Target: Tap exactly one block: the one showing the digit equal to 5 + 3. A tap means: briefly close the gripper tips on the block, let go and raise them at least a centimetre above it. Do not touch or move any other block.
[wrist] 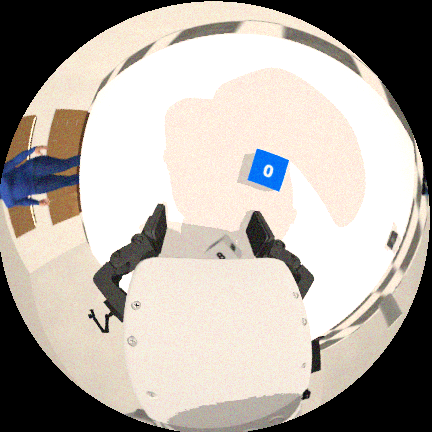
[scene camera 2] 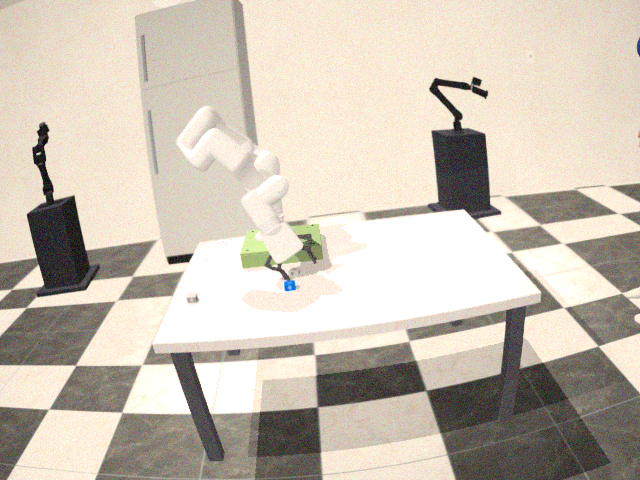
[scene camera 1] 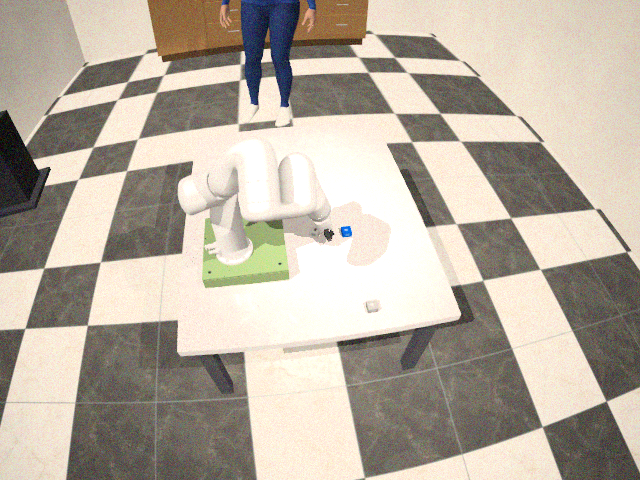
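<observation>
A pale grey block with a dark 8 (scene camera 1: 314,232) (scene camera 2: 294,271) (wrist: 223,249) sits on the table near the green base. In the wrist view the gripper body hides part of it. My gripper (scene camera 1: 328,234) (scene camera 2: 301,270) (wrist: 208,217) is open and empty, with its fingers low over the table on two sides of the 8 block's area. Exact height and contact cannot be told. A blue block with a white 0 (scene camera 1: 346,231) (scene camera 2: 289,285) (wrist: 268,170) lies close by, outside the fingers. Another pale block (scene camera 1: 372,305) (scene camera 2: 192,298) (wrist: 393,239) stands far off; its digit is unreadable.
The white table (scene camera 1: 310,320) (scene camera 2: 413,279) carries the arm's green base (scene camera 1: 248,276) (scene camera 2: 281,258). In scene camera 2, one fingertip appears close to the blue block. A person (scene camera 1: 268,46) stands beyond the table.
</observation>
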